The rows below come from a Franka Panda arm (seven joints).
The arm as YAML. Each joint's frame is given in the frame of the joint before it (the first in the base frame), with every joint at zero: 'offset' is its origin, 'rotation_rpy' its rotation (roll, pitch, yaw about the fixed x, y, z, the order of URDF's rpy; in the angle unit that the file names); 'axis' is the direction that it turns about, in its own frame. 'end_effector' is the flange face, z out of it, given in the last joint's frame.
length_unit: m
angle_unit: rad
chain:
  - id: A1
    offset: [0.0, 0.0, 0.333]
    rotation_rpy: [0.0, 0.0, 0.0]
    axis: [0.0, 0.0, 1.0]
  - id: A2
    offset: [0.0, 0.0, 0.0]
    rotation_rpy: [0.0, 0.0, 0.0]
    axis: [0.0, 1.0, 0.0]
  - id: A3
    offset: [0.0, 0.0, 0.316]
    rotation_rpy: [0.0, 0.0, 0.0]
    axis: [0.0, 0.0, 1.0]
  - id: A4
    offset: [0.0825, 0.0, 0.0]
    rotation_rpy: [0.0, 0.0, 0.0]
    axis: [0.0, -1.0, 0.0]
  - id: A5
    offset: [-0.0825, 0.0, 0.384]
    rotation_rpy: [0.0, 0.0, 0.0]
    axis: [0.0, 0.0, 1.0]
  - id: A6
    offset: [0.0, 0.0, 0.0]
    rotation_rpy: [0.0, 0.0, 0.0]
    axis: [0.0, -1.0, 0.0]
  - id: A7
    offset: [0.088, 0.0, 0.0]
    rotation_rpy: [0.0, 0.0, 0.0]
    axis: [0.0, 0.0, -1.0]
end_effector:
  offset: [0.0, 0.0, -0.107]
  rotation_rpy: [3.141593, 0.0, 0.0]
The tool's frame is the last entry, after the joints.
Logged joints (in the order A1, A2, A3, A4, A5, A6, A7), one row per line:
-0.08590, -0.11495, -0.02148, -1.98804, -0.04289, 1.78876, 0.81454
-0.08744, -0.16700, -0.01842, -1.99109, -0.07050, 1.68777, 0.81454
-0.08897, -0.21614, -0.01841, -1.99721, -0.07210, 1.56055, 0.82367
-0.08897, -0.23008, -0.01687, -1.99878, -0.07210, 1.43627, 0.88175
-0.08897, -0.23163, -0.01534, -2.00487, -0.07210, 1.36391, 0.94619
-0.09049, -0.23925, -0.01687, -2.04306, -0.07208, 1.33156, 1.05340
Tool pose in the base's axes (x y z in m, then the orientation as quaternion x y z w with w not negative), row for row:
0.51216, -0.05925, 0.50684, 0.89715, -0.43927, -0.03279, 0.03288
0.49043, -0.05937, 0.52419, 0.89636, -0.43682, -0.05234, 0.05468
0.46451, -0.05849, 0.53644, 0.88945, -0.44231, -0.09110, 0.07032
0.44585, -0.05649, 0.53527, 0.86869, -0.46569, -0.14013, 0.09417
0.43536, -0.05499, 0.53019, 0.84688, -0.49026, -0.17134, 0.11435
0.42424, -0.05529, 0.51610, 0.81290, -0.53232, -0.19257, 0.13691
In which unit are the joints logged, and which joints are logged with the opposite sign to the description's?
The joints are logged in radians. Opposite sign: none.
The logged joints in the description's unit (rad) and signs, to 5 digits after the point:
-0.08590, -0.11495, -0.02148, -1.98804, -0.04289, 1.78876, 0.81454
-0.08744, -0.16700, -0.01842, -1.99109, -0.07050, 1.68777, 0.81454
-0.08897, -0.21614, -0.01841, -1.99721, -0.07210, 1.56055, 0.82367
-0.08897, -0.23008, -0.01687, -1.99878, -0.07210, 1.43627, 0.88175
-0.08897, -0.23163, -0.01534, -2.00487, -0.07210, 1.36391, 0.94619
-0.09049, -0.23925, -0.01687, -2.04306, -0.07208, 1.33156, 1.05340

